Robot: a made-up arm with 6 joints.
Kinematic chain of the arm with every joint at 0, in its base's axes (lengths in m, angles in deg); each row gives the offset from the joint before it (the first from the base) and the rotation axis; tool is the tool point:
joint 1: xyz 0 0 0.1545 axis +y
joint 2: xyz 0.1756 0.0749 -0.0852 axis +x
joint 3: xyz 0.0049 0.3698 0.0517 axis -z
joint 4: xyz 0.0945 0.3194 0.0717 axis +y
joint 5: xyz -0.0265 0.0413 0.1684 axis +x
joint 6: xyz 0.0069 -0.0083 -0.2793 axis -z
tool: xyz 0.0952 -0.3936 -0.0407
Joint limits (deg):
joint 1: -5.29..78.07
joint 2: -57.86..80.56
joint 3: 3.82..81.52
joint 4: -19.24..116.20
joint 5: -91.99..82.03
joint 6: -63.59..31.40
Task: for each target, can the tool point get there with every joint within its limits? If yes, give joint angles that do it. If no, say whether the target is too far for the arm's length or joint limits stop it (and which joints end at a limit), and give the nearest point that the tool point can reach.
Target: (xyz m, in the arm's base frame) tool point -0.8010 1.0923 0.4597
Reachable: no: joint limits stop it (at a limit: joint 1, joint 3, joint 6) | nearest point -0.5882 0.8976 0.0407 | short by 0.509 m
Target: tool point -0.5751 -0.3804 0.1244
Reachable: no: joint limits stop it (at a limit: joint 1, joint 2, joint 3, joint 4) | nearest point -0.3372 -0.0989 -0.1385 | short by 0.453 m
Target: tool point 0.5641 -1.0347 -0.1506
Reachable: no: joint limits stop it (at a limit: joint 2, joint 5) | nearest point 0.4724 -0.5665 -0.1010 | short by 0.480 m
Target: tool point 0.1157 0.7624 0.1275
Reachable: yes | joints 4.43 18.62 18.02 90.24 28.76 -34.17
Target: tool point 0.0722 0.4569 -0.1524
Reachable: yes | joints 31.16 -2.12 53.42 60.33 7.56 -15.09
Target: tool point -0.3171 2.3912 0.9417
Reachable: no: too far | nearest point 0.0806 1.0595 0.4599 | short by 1.471 m
